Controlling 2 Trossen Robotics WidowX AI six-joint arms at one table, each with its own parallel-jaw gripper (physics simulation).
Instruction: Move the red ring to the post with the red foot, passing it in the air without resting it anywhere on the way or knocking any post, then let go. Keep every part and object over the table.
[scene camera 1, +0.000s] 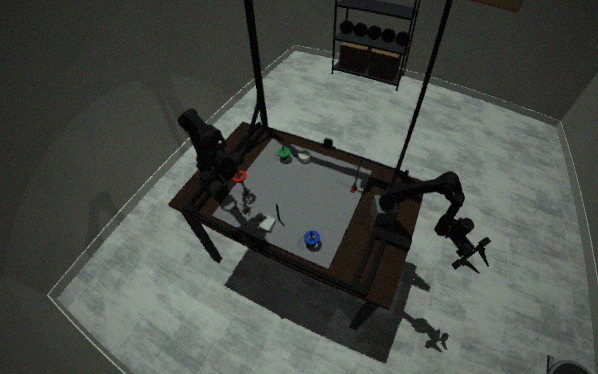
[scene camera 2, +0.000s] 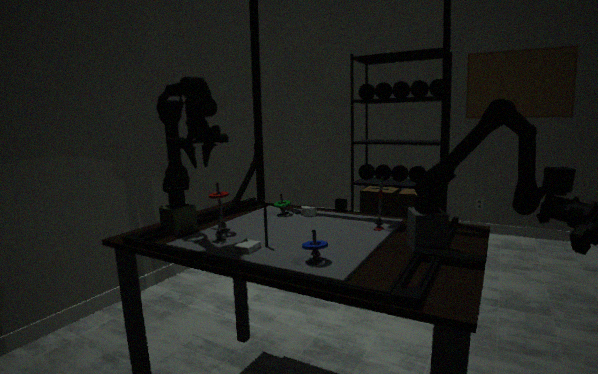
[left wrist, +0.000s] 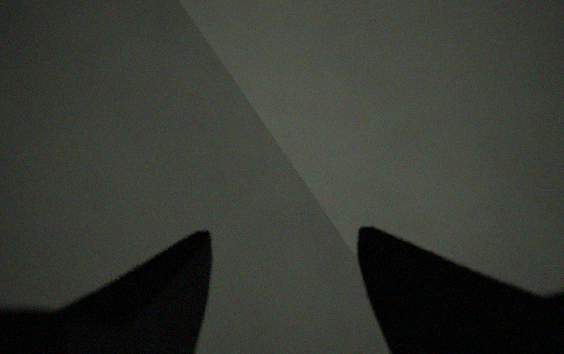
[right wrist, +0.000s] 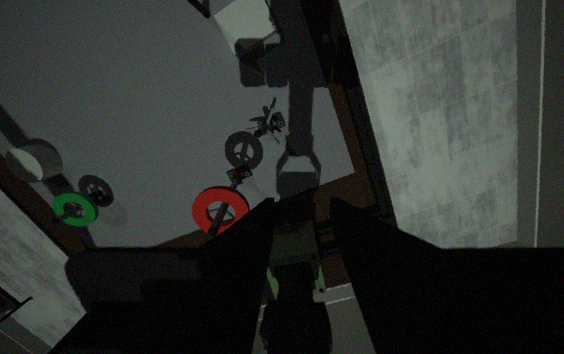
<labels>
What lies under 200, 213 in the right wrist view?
A red ring.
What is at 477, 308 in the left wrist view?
My left gripper.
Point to a green ring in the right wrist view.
60, 202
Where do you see my right gripper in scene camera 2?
200, 167
</labels>
